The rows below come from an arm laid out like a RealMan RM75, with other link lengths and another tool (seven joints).
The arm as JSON. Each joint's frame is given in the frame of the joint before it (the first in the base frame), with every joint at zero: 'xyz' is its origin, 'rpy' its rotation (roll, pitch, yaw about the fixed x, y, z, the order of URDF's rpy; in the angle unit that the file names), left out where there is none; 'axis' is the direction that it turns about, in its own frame. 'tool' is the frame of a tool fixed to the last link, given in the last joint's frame.
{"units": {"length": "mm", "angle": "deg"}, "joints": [
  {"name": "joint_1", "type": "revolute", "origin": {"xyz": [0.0, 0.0, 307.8]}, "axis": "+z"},
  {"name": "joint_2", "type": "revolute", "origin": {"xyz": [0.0, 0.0, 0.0], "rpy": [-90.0, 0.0, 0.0]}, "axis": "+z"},
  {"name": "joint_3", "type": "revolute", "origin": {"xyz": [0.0, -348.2, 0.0], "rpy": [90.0, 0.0, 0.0]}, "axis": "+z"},
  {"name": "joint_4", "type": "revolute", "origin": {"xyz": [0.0, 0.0, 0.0], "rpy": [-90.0, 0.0, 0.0]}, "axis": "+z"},
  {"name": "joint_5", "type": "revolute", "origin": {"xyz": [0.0, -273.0, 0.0], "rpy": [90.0, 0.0, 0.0]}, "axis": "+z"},
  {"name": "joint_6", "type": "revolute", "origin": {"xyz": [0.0, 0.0, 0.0], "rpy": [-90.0, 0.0, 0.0]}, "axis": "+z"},
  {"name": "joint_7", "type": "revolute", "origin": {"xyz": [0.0, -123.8, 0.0], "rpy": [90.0, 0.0, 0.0]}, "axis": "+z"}
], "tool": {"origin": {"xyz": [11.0, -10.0, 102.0], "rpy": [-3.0, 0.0, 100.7]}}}
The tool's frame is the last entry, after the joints.
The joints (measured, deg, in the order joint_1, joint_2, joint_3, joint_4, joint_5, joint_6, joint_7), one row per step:
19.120, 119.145, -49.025, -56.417, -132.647, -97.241, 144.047
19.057, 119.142, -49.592, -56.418, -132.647, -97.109, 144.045
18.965, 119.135, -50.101, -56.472, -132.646, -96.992, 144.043
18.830, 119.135, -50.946, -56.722, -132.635, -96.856, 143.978
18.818, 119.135, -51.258, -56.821, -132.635, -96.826, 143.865
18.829, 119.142, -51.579, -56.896, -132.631, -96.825, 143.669
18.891, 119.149, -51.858, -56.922, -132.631, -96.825, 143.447
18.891, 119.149, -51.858, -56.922, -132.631, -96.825, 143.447
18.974, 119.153, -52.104, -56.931, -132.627, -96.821, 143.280
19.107, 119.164, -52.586, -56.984, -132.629, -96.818, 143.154
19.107, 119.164, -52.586, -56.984, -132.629, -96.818, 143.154
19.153, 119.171, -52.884, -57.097, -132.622, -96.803, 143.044
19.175, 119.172, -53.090, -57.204, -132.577, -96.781, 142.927
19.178, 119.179, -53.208, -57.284, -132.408, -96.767, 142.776
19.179, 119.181, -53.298, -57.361, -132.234, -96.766, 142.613
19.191, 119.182, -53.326, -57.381, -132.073, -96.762, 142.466
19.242, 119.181, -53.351, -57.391, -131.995, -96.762, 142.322
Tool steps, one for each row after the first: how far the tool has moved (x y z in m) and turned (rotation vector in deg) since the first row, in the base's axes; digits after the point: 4 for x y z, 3 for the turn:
0.0000, -0.0007, -0.0015, -0.352, -0.231, 0.205
0.0001, -0.0015, -0.0027, -0.638, -0.466, 0.390
-0.0003, -0.0022, -0.0042, -1.070, -0.889, 0.892
-0.0007, -0.0023, -0.0047, -1.243, -1.051, 1.210
-0.0012, -0.0023, -0.0054, -1.461, -1.187, 1.625
-0.0020, -0.0021, -0.0061, -1.673, -1.292, 2.063
-0.0020, -0.0021, -0.0061, -1.673, -1.292, 2.063
-0.0028, -0.0018, -0.0068, -1.862, -1.377, 2.440
-0.0043, -0.0012, -0.0081, -2.228, -1.541, 2.971
-0.0043, -0.0012, -0.0081, -2.228, -1.541, 2.971
-0.0051, -0.0009, -0.0086, -2.393, -1.682, 3.351
-0.0058, -0.0004, -0.0089, -2.459, -1.772, 3.671
-0.0066, 0.0001, -0.0090, -2.416, -1.711, 3.968
-0.0075, 0.0006, -0.0090, -2.359, -1.637, 4.261
-0.0081, 0.0010, -0.0091, -2.285, -1.532, 4.476
-0.0087, 0.0015, -0.0091, -2.258, -1.492, 4.704

